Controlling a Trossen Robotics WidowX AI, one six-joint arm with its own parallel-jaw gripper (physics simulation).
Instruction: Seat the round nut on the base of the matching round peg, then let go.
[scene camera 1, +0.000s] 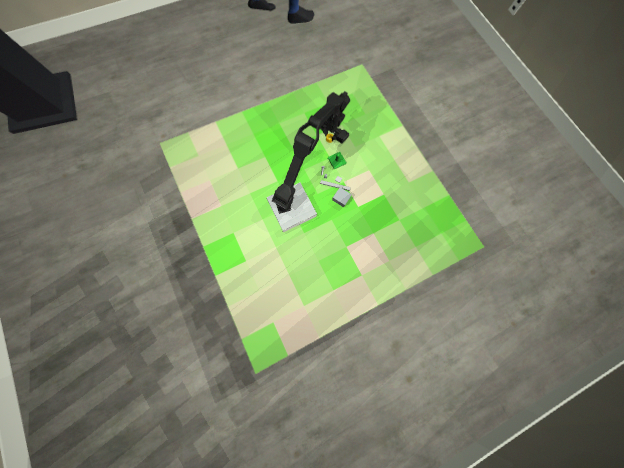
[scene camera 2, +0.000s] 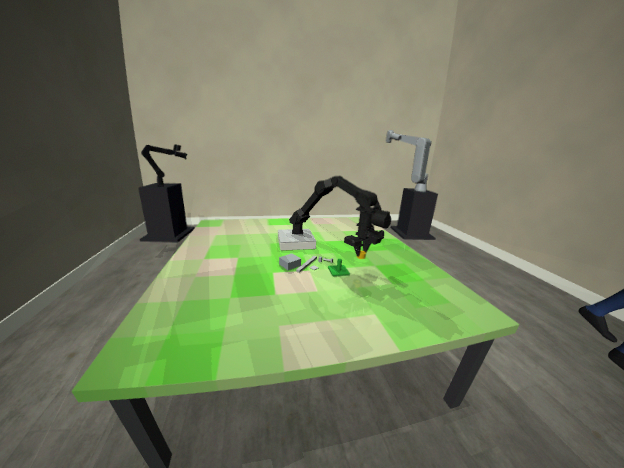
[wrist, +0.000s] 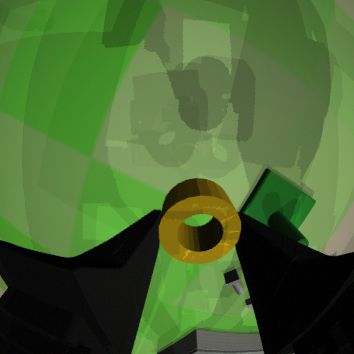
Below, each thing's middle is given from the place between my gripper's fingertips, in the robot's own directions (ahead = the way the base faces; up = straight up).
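Measured from the dark green peg base (wrist: 274, 201), my hand is 10 cm to the left of it, 4 cm above it and 2 cm short of it.
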